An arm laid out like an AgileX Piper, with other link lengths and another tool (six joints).
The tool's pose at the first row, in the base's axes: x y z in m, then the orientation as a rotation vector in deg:
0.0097, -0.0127, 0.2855, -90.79, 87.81, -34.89
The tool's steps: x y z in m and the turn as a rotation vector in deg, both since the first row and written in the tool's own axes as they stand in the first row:
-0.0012, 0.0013, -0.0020, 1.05, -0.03, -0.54
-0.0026, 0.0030, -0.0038, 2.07, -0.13, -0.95
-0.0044, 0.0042, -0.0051, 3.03, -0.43, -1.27
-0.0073, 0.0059, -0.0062, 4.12, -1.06, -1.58
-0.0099, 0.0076, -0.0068, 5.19, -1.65, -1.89
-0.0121, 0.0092, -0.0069, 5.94, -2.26, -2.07
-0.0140, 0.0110, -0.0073, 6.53, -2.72, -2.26
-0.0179, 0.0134, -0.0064, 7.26, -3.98, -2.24
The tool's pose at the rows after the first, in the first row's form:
0.0072, -0.0119, 0.2858, -90.46, 86.85, -35.87
0.0046, -0.0108, 0.2856, -90.05, 85.95, -36.69
0.0026, -0.0092, 0.2857, -89.62, 84.99, -37.24
0.0003, -0.0065, 0.2855, -89.10, 83.74, -37.58
-0.0015, -0.0040, 0.2849, -88.59, 82.52, -37.93
-0.0028, -0.0017, 0.2841, -88.21, 81.56, -37.98
-0.0044, 0.0002, 0.2832, -87.96, 80.78, -38.06
-0.0056, 0.0044, 0.2816, -87.47, 79.50, -37.42

